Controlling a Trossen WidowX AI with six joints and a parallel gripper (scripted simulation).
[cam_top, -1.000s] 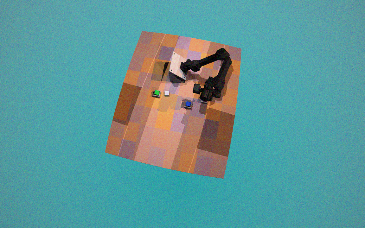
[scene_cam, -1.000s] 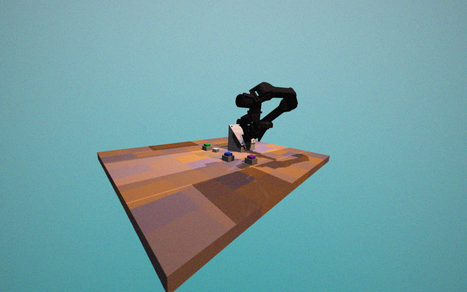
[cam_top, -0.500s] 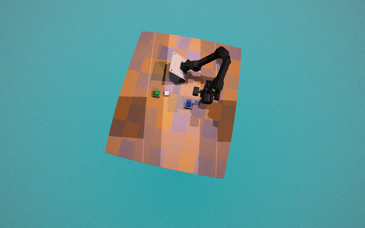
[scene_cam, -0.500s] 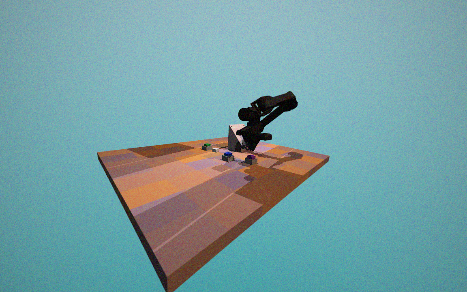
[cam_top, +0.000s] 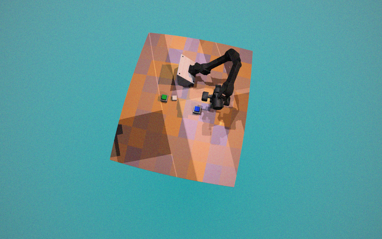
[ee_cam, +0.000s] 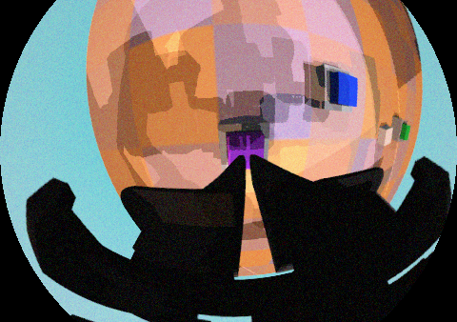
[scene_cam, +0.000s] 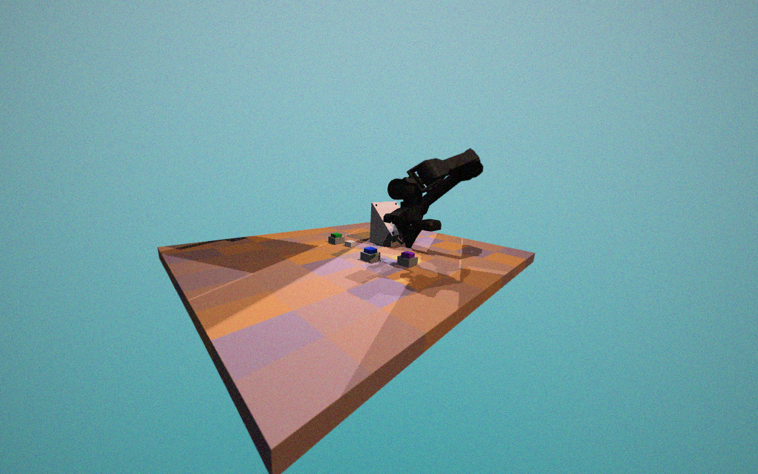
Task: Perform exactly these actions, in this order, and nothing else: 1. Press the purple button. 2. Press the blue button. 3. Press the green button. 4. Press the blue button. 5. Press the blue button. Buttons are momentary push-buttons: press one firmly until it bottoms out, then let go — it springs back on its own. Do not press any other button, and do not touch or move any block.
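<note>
The purple button is 2 cm below my gripper tip. From my gripper tip the other things lie so: green button 2 cm ahead, 35 cm to the right, 2 cm below; blue button 6 cm ahead, 11 cm to the right, 2 cm below; small white block 28 cm to the right, 5 cm below.
</note>
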